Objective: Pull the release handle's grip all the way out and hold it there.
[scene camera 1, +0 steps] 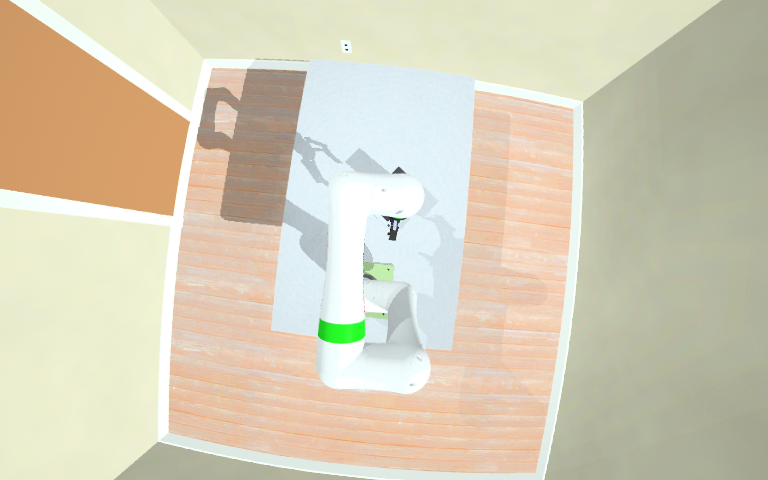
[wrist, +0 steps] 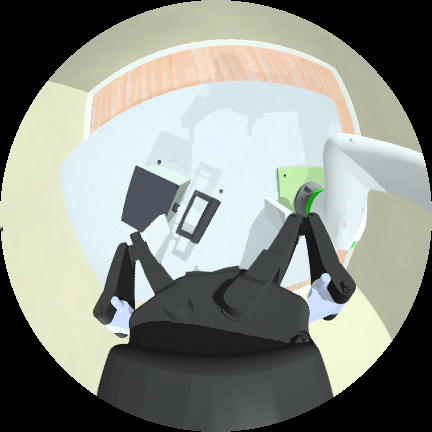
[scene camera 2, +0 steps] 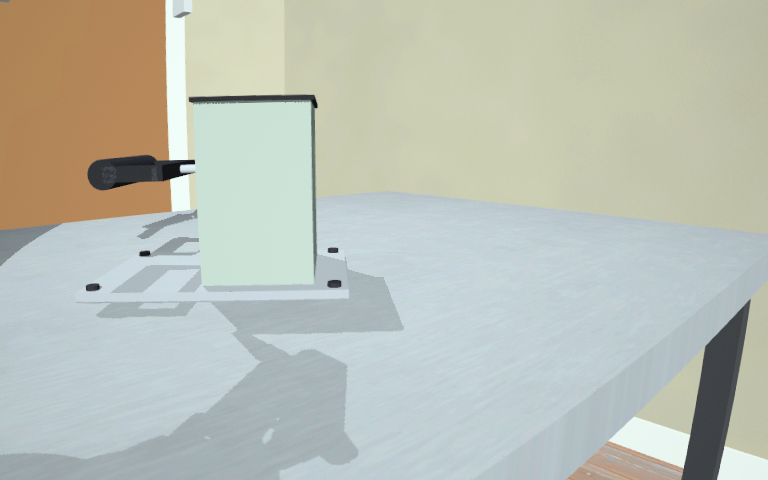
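The release handle's grip is a dark rectangular loop beside a pale green box with a dark lid. A short white rod joins them. The box stands on a pale base plate with dark bolts. My gripper is open and empty, above the table. In the wrist view the grip shows between its spread fingers, nearer the left one. In scene camera 1 the arm hides the grip and most of the box. The gripper's body does not show in scene camera 2, so its height is unclear.
The grey table carries the box and the green mounting plate at the arm's base. The white arm reaches over the table. Walls stand around the room.
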